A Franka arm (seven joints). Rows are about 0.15 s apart.
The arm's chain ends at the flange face. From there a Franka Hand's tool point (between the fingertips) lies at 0.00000 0.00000 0.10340 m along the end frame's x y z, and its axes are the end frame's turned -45 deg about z.
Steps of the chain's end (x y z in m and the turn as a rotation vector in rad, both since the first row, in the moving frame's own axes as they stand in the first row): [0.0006, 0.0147, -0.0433, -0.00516, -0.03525, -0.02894]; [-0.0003, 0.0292, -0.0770, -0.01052, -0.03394, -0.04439]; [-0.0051, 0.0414, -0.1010, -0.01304, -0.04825, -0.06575]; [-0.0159, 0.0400, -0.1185, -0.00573, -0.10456, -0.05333]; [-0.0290, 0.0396, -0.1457, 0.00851, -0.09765, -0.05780]
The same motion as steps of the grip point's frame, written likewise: [-0.0130, 0.0087, -0.0434, 0.02128, -0.02857, -0.02894]; [-0.0241, 0.0188, -0.0771, 0.01656, -0.03144, -0.04439]; [-0.0374, 0.0232, -0.1011, 0.02490, -0.04334, -0.06575]; [-0.0478, 0.0100, -0.1191, 0.06988, -0.07799, -0.05333]; [-0.0552, -0.0001, -0.1462, 0.07507, -0.06303, -0.05780]
